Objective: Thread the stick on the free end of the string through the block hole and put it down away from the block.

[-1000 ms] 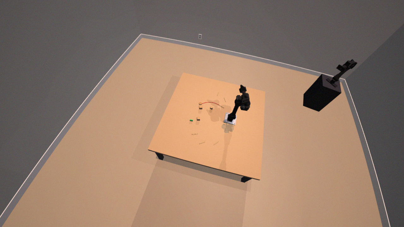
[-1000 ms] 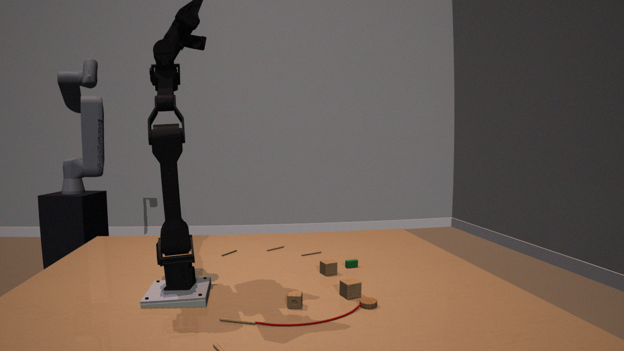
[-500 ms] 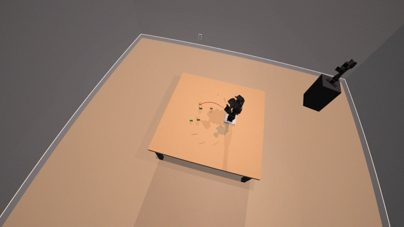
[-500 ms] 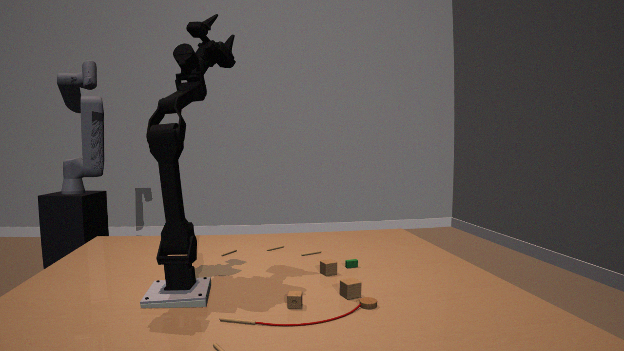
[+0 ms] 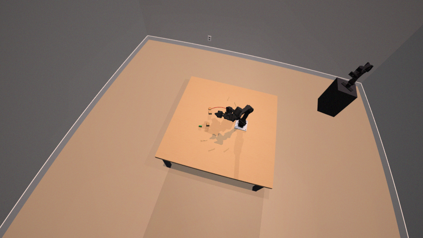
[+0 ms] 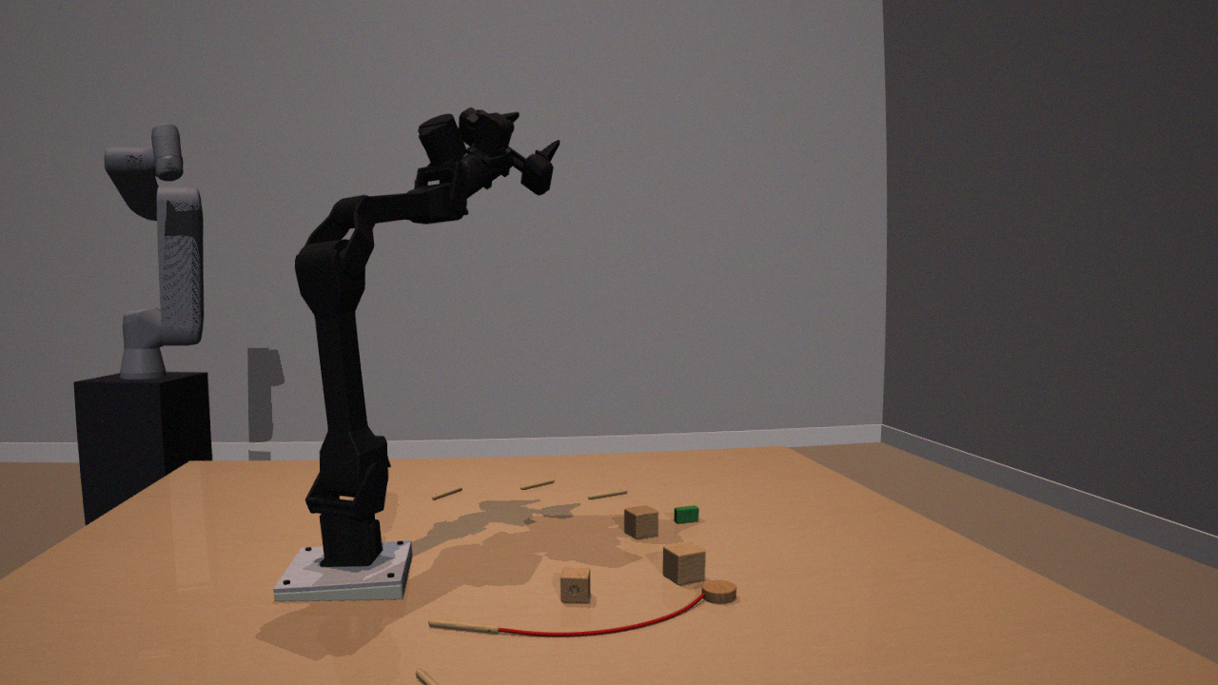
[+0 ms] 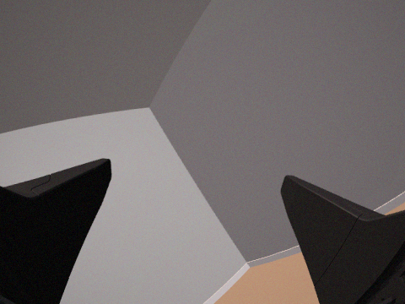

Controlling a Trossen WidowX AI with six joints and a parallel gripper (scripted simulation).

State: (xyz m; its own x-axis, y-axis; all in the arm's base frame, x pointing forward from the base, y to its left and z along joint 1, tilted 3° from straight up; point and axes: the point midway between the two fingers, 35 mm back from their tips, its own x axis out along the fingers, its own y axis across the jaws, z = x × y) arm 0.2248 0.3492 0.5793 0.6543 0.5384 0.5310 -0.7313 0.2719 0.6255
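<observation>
The thin wooden stick lies 620 mm below my gripper tip, 530 mm to the right of it and 30 mm behind it. The rest, counted from my gripper tip: round wooden button: 620 mm below, 450 mm to the right, 240 mm ahead; small green block: 610 mm below, 230 mm ahead, 150 mm to the right.
</observation>
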